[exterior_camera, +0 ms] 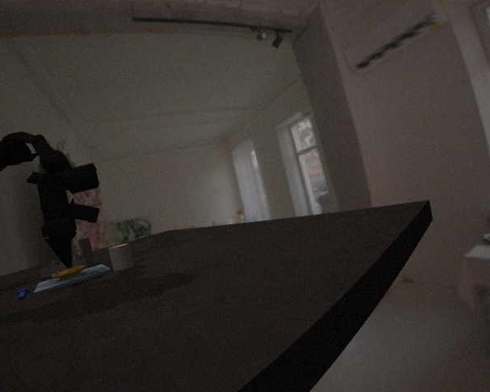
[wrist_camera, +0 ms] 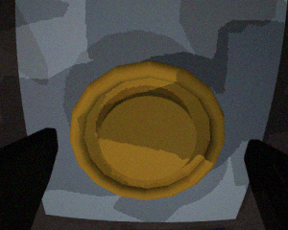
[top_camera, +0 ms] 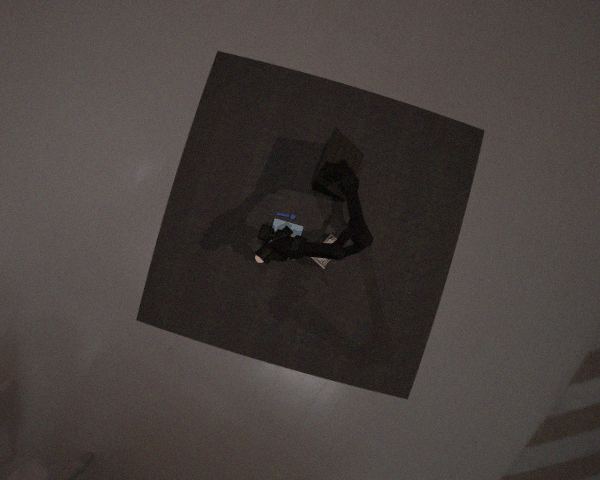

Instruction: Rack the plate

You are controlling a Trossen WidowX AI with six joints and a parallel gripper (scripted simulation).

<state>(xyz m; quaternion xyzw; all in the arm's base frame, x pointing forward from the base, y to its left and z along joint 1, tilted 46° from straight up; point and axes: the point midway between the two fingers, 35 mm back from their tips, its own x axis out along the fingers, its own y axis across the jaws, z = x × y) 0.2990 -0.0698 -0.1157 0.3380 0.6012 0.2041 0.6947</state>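
Now: gripper tip 1 cm above the yellow plate. The rest, counted from my gripper tip: blue spoon: 10 cm behind, 3 cm below; light blue mat: 3 cm below; beige cylinder: 10 cm ahead, 8 cm to the right, 1 cm below.
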